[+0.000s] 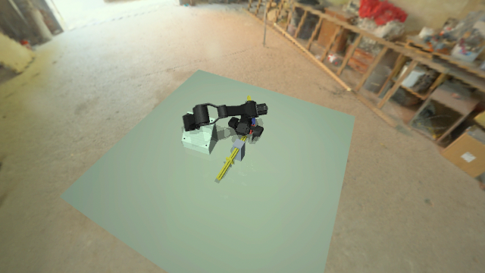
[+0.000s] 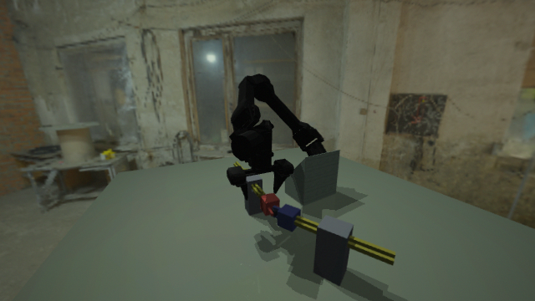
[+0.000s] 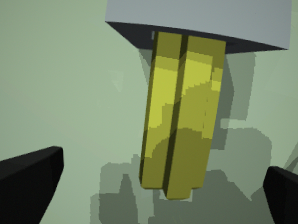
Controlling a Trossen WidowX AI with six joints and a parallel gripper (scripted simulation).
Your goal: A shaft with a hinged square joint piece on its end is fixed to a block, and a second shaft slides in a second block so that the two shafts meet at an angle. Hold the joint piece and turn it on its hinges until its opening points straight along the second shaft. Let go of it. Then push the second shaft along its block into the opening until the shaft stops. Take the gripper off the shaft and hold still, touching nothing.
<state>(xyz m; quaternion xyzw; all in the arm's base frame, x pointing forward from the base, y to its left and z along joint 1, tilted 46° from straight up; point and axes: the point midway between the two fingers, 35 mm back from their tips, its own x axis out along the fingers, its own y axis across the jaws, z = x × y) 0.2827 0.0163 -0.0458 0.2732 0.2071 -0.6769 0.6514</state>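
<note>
Now: the red joint piece 70 mm to the left of my gripper tip, 10 mm ahead of it and 10 mm above it.
</note>
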